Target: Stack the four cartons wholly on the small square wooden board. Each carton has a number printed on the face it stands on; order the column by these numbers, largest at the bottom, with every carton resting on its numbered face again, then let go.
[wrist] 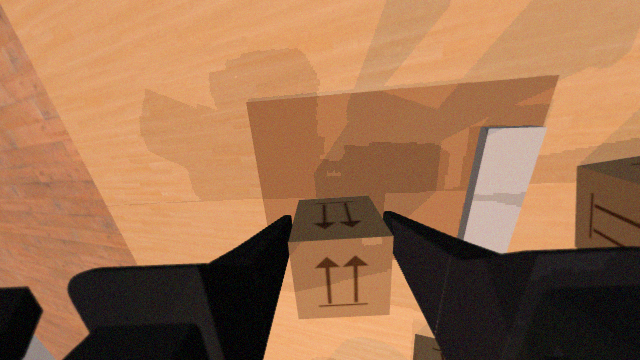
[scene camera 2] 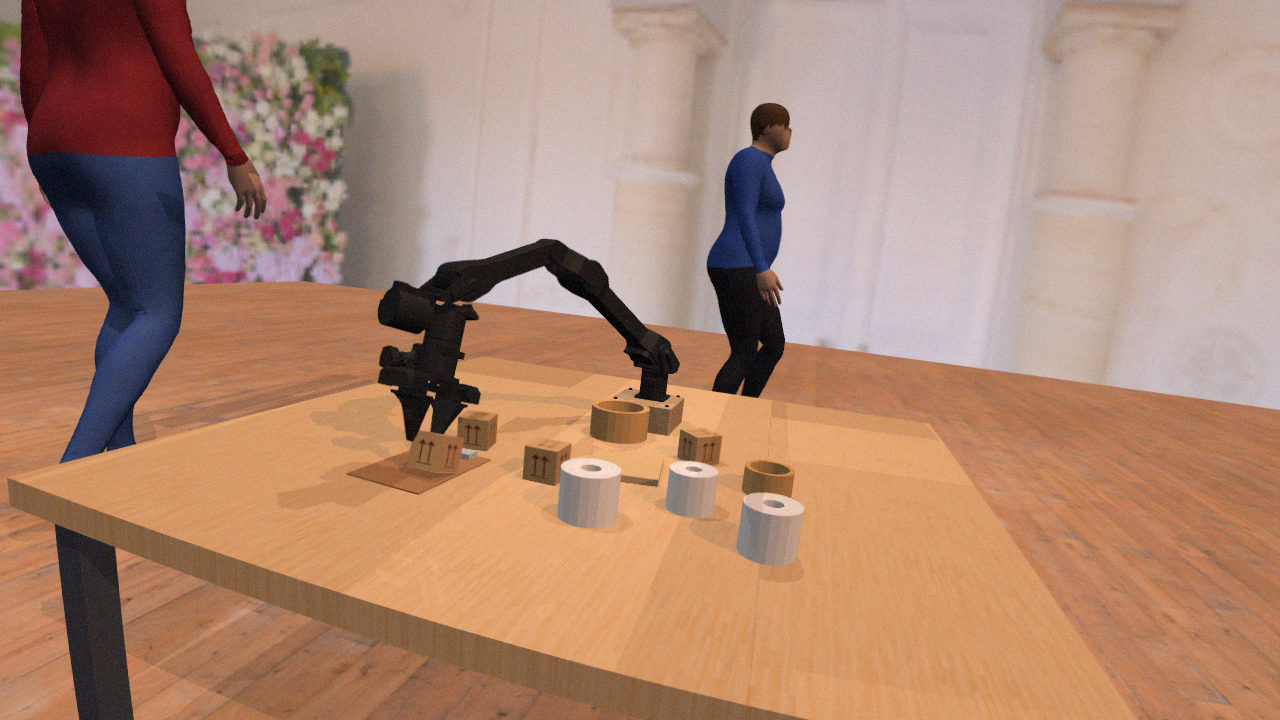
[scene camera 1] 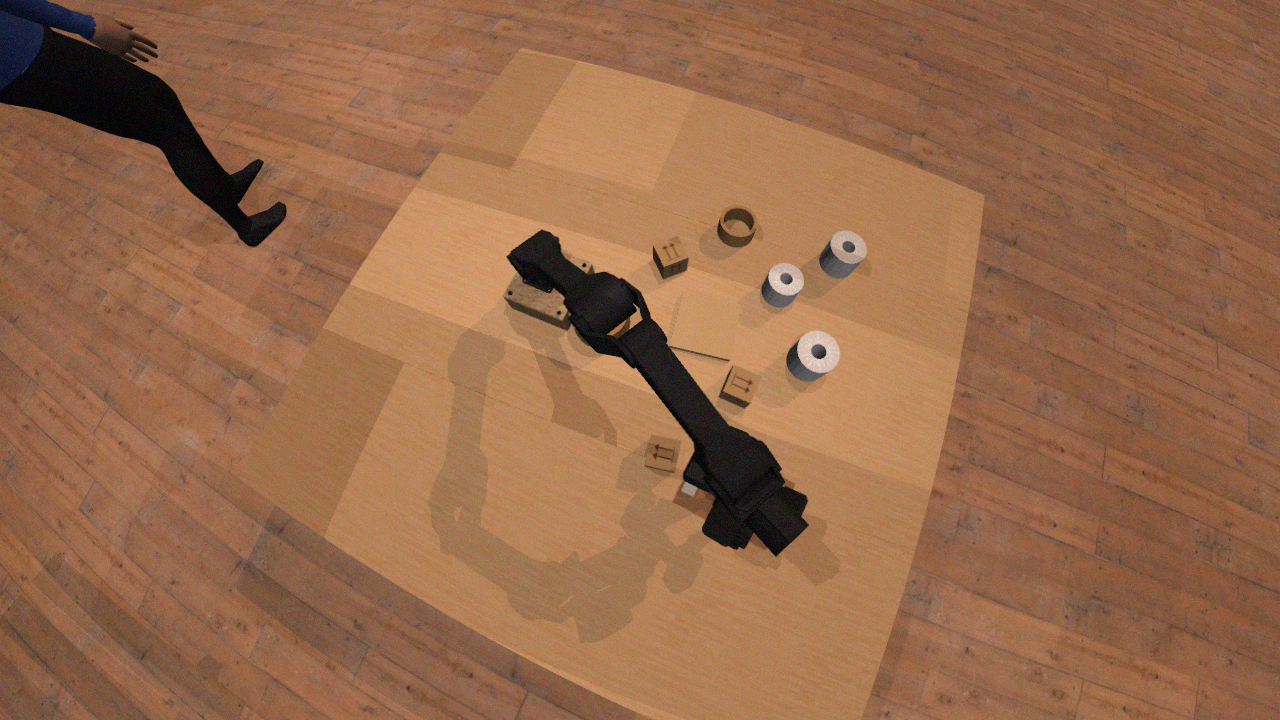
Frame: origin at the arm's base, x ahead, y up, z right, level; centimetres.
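Where they show: gripper, fingertip midpoint: [wrist: 337, 220] [scene camera 2: 421, 442]; arm's base, link origin: [scene camera 2: 652, 397] [scene camera 1: 543, 274].
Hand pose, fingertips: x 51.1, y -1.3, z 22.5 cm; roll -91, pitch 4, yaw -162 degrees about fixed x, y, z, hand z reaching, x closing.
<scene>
Things, the pixels of their top centre, and the offset from my fingertips. "*": a spot on its surface instead.
- second carton, top centre: [scene camera 1: 663, 452] [scene camera 2: 478, 415] dx -16.1, dy +1.0, dz -0.5 cm
- third carton, top centre: [scene camera 2: 548, 444] [scene camera 1: 742, 383] dx -7.9, dy +1.0, dz -17.4 cm
- square wooden board, top centre: [scene camera 2: 625, 463] [scene camera 1: 706, 324] dx -18.2, dy -3.2, dz -27.0 cm
- fourth carton, top centre: [scene camera 2: 701, 432] [scene camera 1: 670, 251] dx -30.2, dy +1.0, dz -37.1 cm
- brown sheet, surface spot: [wrist: 285, 150] [scene camera 2: 380, 473] * dx +4.9, dy -4.2, dz +3.6 cm
- wooden ring, top centre: [scene camera 2: 770, 467] [scene camera 1: 738, 220] dx -20.2, dy -0.3, dz -50.4 cm
My gripper [scene camera 2: 422, 437] [wrist: 337, 220] is shut on a carton [scene camera 2: 435, 454] [wrist: 341, 277] with up arrows on its side. The carton looks slightly tilted in scene camera 2, above or near a brown sheet; its exact height is unclear. A second carton [scene camera 1: 661, 454] [scene camera 2: 477, 430] [wrist: 607, 205] stands beside the sheet. A third carton [scene camera 1: 738, 385] [scene camera 2: 542, 462] stands near the square wooden board [scene camera 1: 707, 324] [scene camera 2: 642, 470]. A fourth carton [scene camera 1: 670, 259] [scene camera 2: 699, 446] stands on the board's other side. No carton is on the board. The printed numbers are hidden.
The brown sheet [scene camera 2: 384, 473] [wrist: 285, 150] bears a grey block [scene camera 1: 689, 488] [scene camera 2: 468, 454] [wrist: 505, 185]. White rolls [scene camera 1: 812, 360] [scene camera 1: 781, 291] [scene camera 1: 841, 259] and a wooden ring [scene camera 1: 737, 240] [scene camera 2: 768, 485] stand past the board. Another ring [scene camera 2: 619, 429] is near the arm base.
</scene>
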